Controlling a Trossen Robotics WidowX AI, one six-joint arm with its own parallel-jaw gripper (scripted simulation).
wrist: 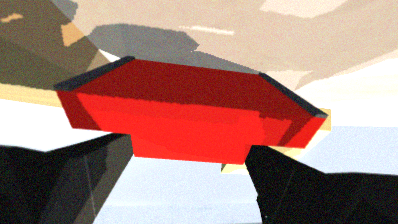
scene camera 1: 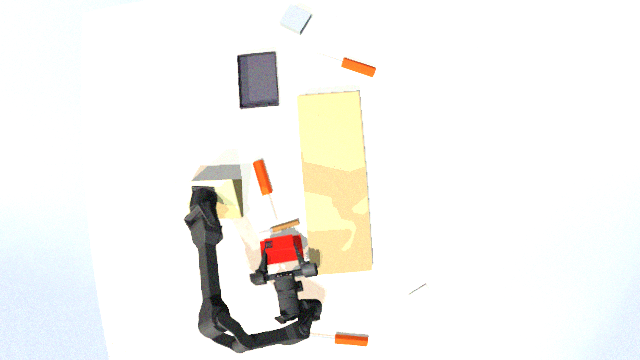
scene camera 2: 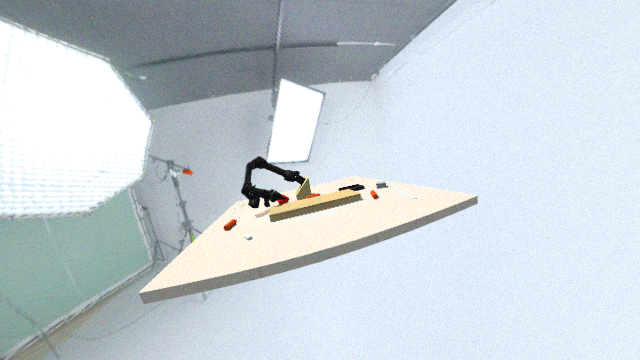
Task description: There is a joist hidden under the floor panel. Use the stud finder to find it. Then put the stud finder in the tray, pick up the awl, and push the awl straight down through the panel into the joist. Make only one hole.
Labels:
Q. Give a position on a dark grey tray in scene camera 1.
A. At 257, 78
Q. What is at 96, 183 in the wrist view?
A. My gripper.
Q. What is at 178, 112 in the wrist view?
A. A red stud finder.

